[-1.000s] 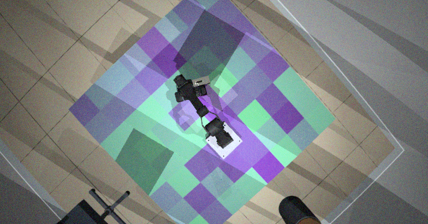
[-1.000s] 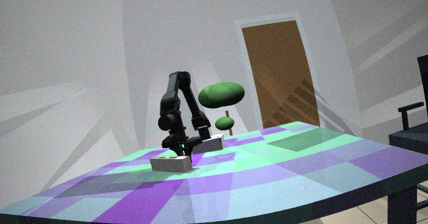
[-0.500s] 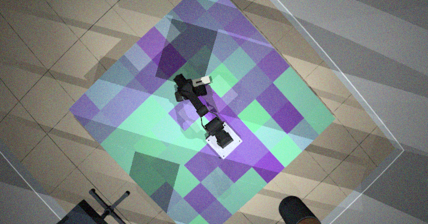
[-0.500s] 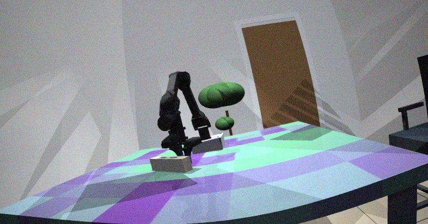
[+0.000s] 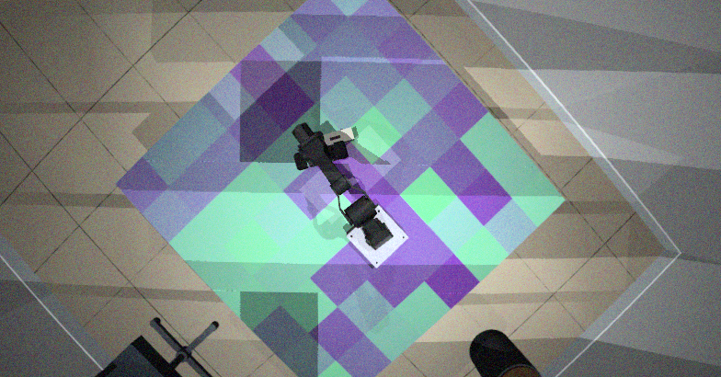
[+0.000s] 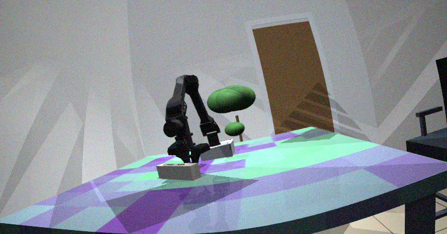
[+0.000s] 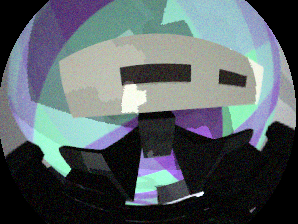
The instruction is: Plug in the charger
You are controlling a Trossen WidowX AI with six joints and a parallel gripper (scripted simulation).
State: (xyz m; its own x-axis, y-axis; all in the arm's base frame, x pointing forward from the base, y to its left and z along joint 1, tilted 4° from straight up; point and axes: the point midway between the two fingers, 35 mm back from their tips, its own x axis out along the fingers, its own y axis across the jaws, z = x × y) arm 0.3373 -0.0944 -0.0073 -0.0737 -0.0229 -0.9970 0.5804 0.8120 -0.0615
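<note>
The charger is 1 cm ahead of my gripper tip, 1 cm to the right of it and 1 cm above it.
</note>
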